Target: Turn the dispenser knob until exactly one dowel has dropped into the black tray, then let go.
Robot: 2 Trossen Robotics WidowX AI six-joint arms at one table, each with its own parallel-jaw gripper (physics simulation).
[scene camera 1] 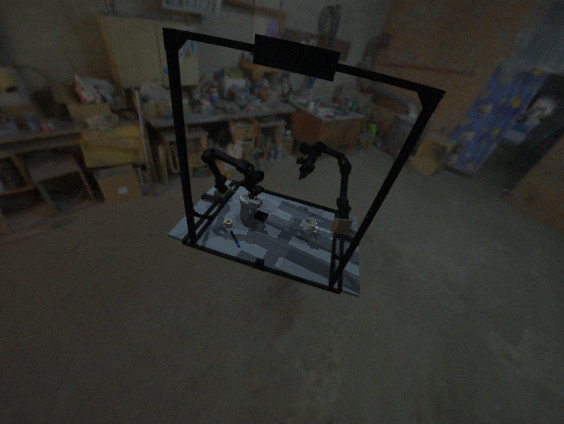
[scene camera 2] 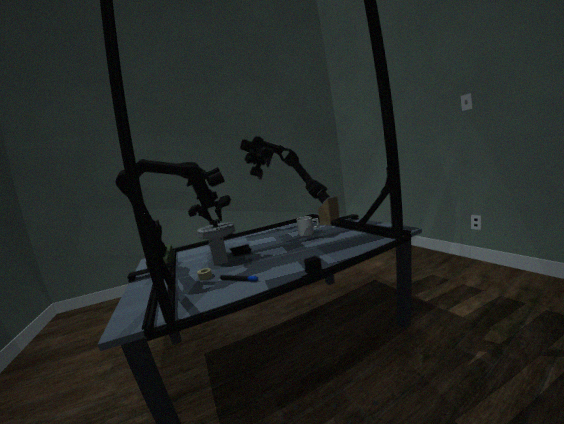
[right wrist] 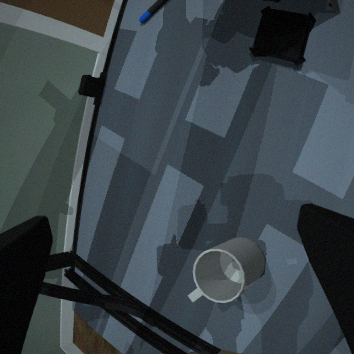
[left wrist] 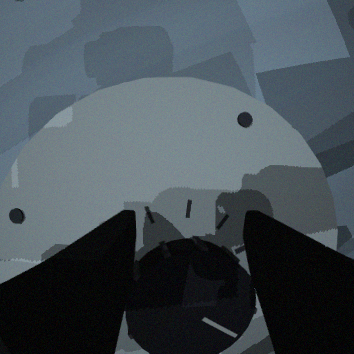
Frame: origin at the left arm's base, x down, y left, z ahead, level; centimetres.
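Seen in the pictures: left gripper, fingertip midpoint: (scene camera 1: 254,195) (left wrist: 190,222); right gripper, fingertip midpoint: (scene camera 1: 301,179) (scene camera 2: 264,173) (right wrist: 175,224); left arm's base at its link origin: (scene camera 1: 222,189); right arm's base at its link origin: (scene camera 1: 343,219) (scene camera 2: 327,201).
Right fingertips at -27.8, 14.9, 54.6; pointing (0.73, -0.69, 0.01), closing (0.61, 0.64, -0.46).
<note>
Pixels of each thing's top centre, then the offset from my right fingertips to it, as dx, dy, dz. "*": a spot on its surface instead.
- dark knob at its top centre: (left wrist: 193,312) +17.2, -17.0, -26.1
- black tray at its top centre: (right wrist: 281,33) (scene camera 2: 240,248) (scene camera 1: 261,215) +32.2, -15.3, -17.3
- white mug at a spot on its surface: (right wrist: 225,270) * +33.8, -4.4, +19.5
- tape roll at its top centre: (scene camera 2: 204,270) (scene camera 1: 228,221) +32.1, -35.9, -30.3
- blue-capped pen at its top centre: (scene camera 2: 238,275) (scene camera 1: 235,237) +33.0, -43.9, -17.4
The grey dispenser (scene camera 1: 250,212) (scene camera 2: 217,246) stands at the table's left. Its round top disc (left wrist: 158,140) fills the left wrist view, with the dark knob (left wrist: 189,298) in its middle. My left gripper (scene camera 1: 253,194) (scene camera 2: 215,221) (left wrist: 190,222) reaches down onto the dispenser top, its fingers shut on the knob from both sides. The black tray (scene camera 1: 260,216) (scene camera 2: 240,251) (right wrist: 282,36) lies beside the dispenser's base; I see no dowel in it. My right gripper (scene camera 1: 302,174) (scene camera 2: 256,172) (right wrist: 175,224) hangs open and empty high above the table.
A white mug (scene camera 1: 310,225) (scene camera 2: 305,225) (right wrist: 225,270) stands under the right gripper. A wooden block (scene camera 1: 341,225) (scene camera 2: 328,210) is at the right arm's base. A tape roll (scene camera 1: 228,223) (scene camera 2: 205,273) and a blue-capped pen (scene camera 1: 235,239) (scene camera 2: 239,278) (right wrist: 152,8) lie near the front left. A black frame (scene camera 1: 177,126) surrounds the table.
</note>
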